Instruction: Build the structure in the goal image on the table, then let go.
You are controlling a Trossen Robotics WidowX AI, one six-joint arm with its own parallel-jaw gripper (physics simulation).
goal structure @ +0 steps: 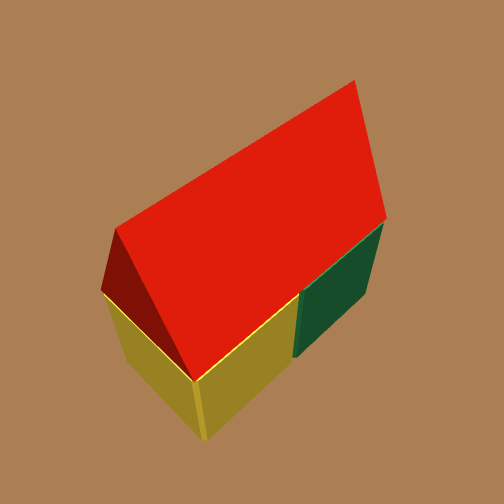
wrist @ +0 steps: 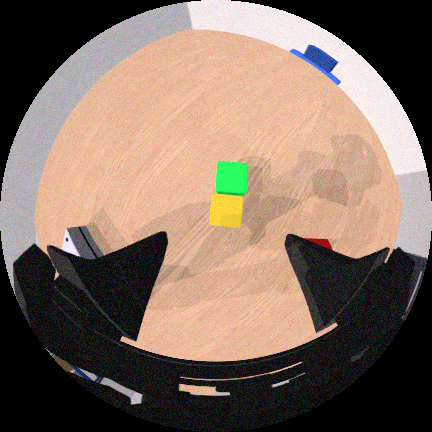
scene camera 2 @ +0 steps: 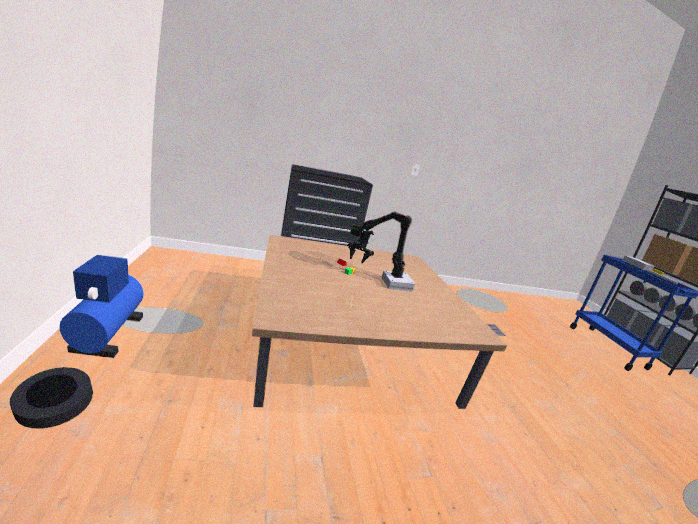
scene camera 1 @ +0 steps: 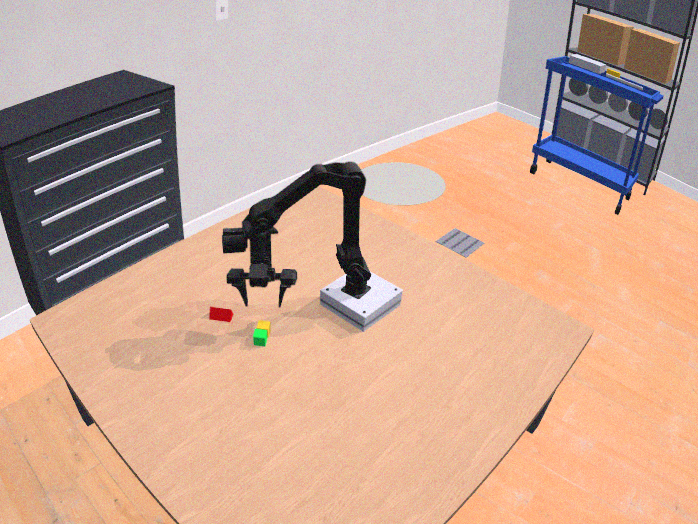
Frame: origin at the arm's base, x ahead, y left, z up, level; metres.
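Seen in the pictures: gripper, fingertip midpoint: (wrist: 228,239) (scene camera 2: 356,261) (scene camera 1: 263,306); arm's base, link origin: (scene camera 2: 396,275) (scene camera 1: 356,289).
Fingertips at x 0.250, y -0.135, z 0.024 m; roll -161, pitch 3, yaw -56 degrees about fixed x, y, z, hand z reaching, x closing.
Observation:
Offsets run from my fingertips to a thing's top centre. Level surfaces: height alone.
A green cube {dx +0.049, dy +0.028, dz -0.047 m} (scene camera 1: 259,338) (scene camera 2: 348,271) (wrist: 232,177) and a yellow cube {dx +0.016, dy +0.012, dz -0.047 m} (scene camera 1: 263,325) (scene camera 2: 354,270) (wrist: 226,211) rest side by side on the table {dz -0.080 m} (scene camera 1: 360,417) (scene camera 2: 338,310) (wrist: 150,100), touching or nearly so, slightly offset in the wrist view. A red block {dx +0.049, dy -0.129, dz -0.050 m} (scene camera 1: 220,314) (scene camera 2: 341,262) (wrist: 319,243) lies apart from them, partly hidden behind a finger in the wrist view. My gripper (scene camera 1: 263,306) (scene camera 2: 358,260) (wrist: 228,239) is wide open and empty. It points down and hangs above the table, close to the yellow cube.
The arm's pale base plate (scene camera 1: 360,300) (scene camera 2: 398,280) (wrist: 75,242) stands on the table near the cubes. A dark drawer cabinet (scene camera 1: 95,197) (scene camera 2: 327,205) stands beyond the table. A blue cart (scene camera 1: 589,166) (scene camera 2: 614,332) stands on the floor away from it.

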